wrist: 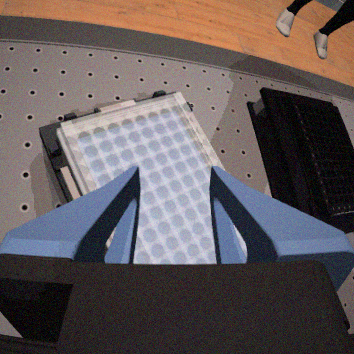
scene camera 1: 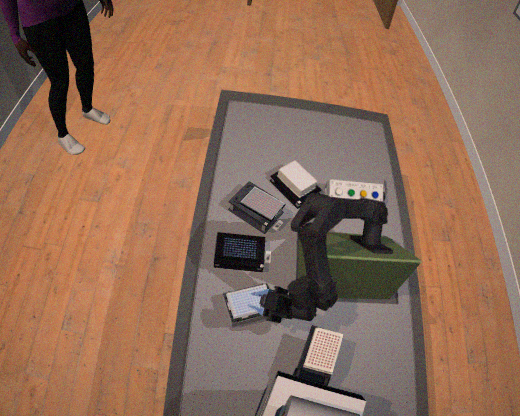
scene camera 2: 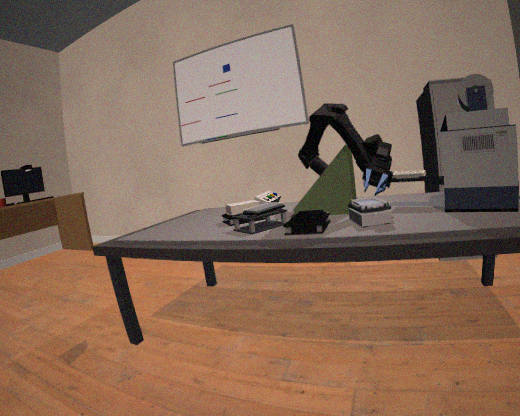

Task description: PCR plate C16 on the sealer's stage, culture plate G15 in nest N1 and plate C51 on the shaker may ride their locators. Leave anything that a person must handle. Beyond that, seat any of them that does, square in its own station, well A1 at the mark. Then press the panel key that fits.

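A plate with pale-blue wells lies on a low station, which shows as a light block in scene camera 2; dark base shows along the plate's left edge in the wrist view. My gripper is partly open and empty, its fingertips above this plate. A plate with red wells sits on the sealer's stage. A white plate and a grey plate sit on dark stations. The plates' codes are not readable.
A black plate in a dark nest stands beside the pale-blue plate. The key panel has white, green, yellow and blue keys. A green wedge-shaped block stands by the arm. The sealer is at one end.
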